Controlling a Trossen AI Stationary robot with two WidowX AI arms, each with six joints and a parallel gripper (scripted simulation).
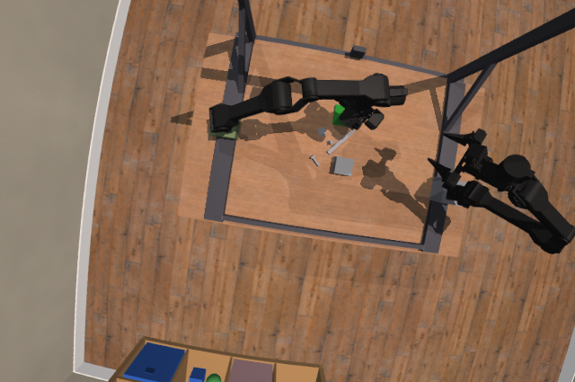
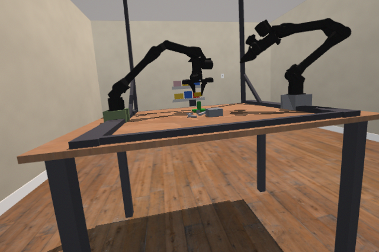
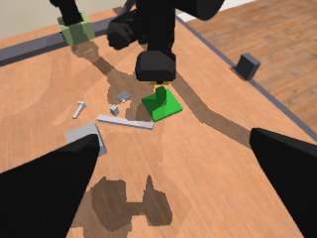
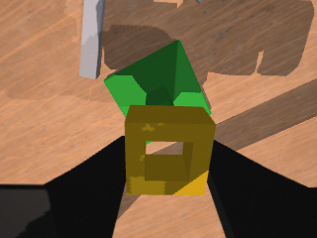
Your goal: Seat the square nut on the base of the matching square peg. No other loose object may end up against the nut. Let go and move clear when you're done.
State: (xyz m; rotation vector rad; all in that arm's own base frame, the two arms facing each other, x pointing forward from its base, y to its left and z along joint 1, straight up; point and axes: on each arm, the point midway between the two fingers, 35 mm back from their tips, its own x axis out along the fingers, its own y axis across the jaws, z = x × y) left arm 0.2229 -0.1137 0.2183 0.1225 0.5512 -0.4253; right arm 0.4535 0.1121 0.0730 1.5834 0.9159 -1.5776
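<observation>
Right now the long grey bar is 100 mm ahead of my right hand, 20 mm to the left of it and 130 mm below it. Round my right hand: tiny grey cube (120 mm ahead, 20 mm to the right, 120 mm below); then flat grey plate (90 mm ahead, 70 mm to the right, 130 mm below); then grey block (200 mm ahead, 50 mm to the left, 120 mm below).
</observation>
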